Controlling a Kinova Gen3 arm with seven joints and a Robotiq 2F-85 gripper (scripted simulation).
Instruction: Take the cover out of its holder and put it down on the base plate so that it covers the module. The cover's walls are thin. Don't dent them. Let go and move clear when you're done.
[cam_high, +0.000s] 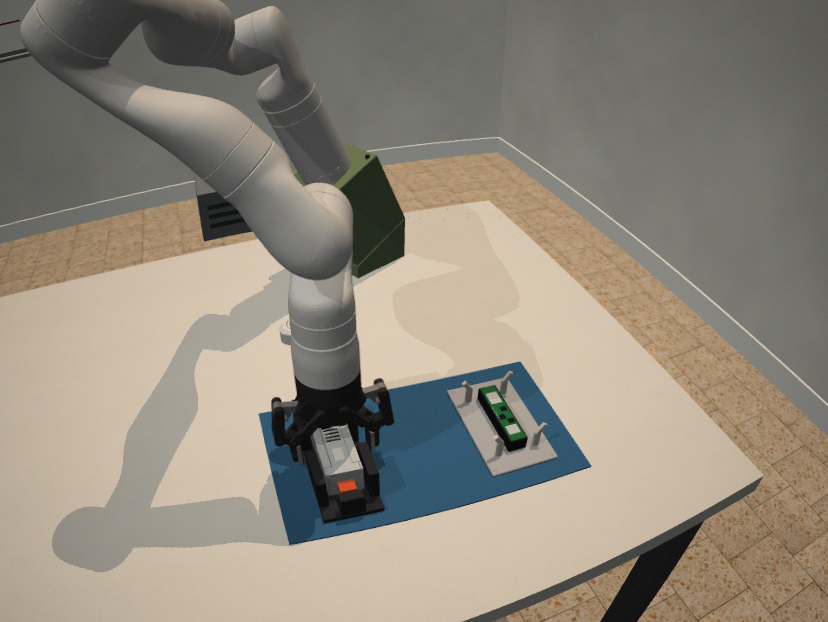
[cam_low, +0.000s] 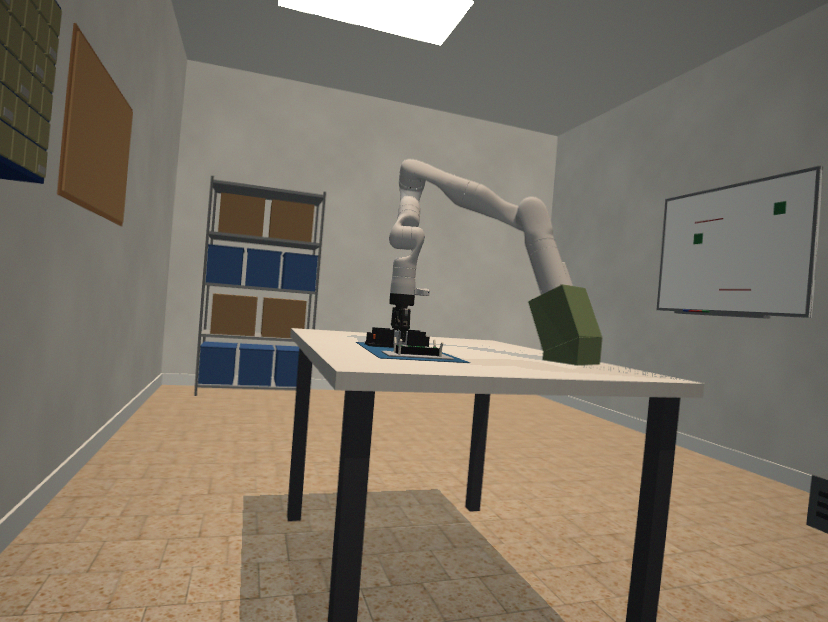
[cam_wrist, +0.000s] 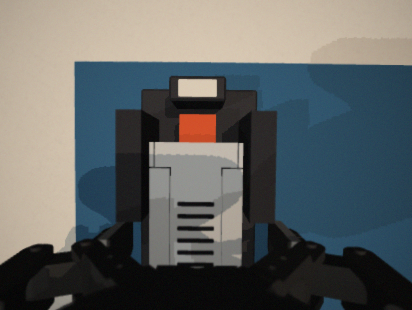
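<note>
My gripper is now 10 mm below the grey cover.
</note>
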